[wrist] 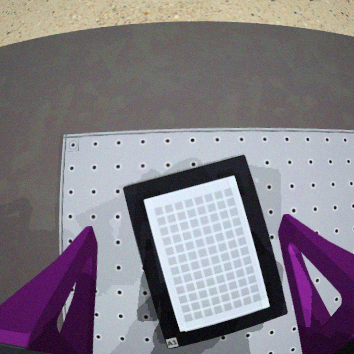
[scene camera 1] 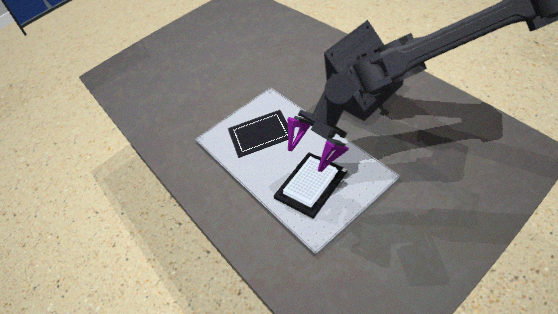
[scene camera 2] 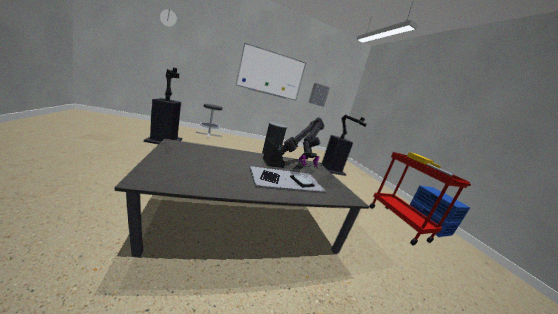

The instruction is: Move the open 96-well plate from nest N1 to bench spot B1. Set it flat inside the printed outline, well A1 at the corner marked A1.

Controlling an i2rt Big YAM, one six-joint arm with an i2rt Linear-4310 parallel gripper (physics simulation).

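Places are measured from the arm's base along level axes (x left, y ahead, z down), in centimetres.
Where they show: gripper, between the fingertips: [wrist: 189, 230] [scene camera 1: 304, 160] [scene camera 2: 310, 166]; arm's base, origin of its link: [scene camera 2: 277, 152].
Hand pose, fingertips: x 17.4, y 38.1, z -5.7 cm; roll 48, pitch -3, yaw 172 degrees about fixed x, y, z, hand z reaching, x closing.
Note:
Things, the pixels of their centre, and the offset from my fingertips. "spot": a spot on its surface instead. Level surfaces: height alone.
- white 96-well plate, middle of its body: [wrist: 207, 255] [scene camera 1: 310, 180] [scene camera 2: 302, 179] dz +11.7, dx -2.1, dy -2.0 cm
- black nest N1, middle of its body: [wrist: 207, 253] [scene camera 1: 310, 183] [scene camera 2: 302, 180] dz +12.7, dx -2.1, dy -2.0 cm
- nest's A1 tag, a spot on its surface: [wrist: 172, 342] [scene camera 1: 344, 169] spot: dz +12.4, dx +0.4, dy -10.9 cm
- black pad, a spot on its surface: [scene camera 1: 260, 133] [scene camera 2: 271, 176] spot: dz +13.4, dx -26.3, dy -1.9 cm
- printed white outline, a spot on its surface: [scene camera 1: 264, 143] spot: dz +13.4, dx -22.2, dy -0.7 cm
- light perforated board, middle of its body: [wrist: 314, 267] [scene camera 1: 289, 157] [scene camera 2: 286, 179] dz +14.2, dx -13.8, dy -3.3 cm
- dark table, height of its surface: dz +14.9 cm
The white 96-well plate [scene camera 1: 310, 181] [wrist: 207, 255] lies in the black nest N1 [scene camera 1: 296, 204] [wrist: 185, 179], with the nest's A1 tag [scene camera 1: 344, 170] [wrist: 172, 342] at one corner. Bench spot B1 is a black pad [scene camera 1: 260, 133] [scene camera 2: 270, 176] with a printed white outline [scene camera 1: 264, 143]; a finger covers part of its right end in scene camera 1. My gripper [scene camera 1: 305, 160] [scene camera 2: 310, 165] [wrist: 189, 230] is open and empty, its purple fingers raised above the board. In the wrist view the fingers stand left and right of the nest, with the plate between them in the picture.
The nest and pad are on a light perforated board [scene camera 1: 215, 137] [scene camera 2: 285, 175] [wrist: 105, 155] on the dark table [scene camera 1: 165, 95] [scene camera 2: 200, 175]. The arm [scene camera 1: 450, 42] reaches in from the upper right in scene camera 1. A red cart [scene camera 2: 407, 212] stands beyond the table's right end.

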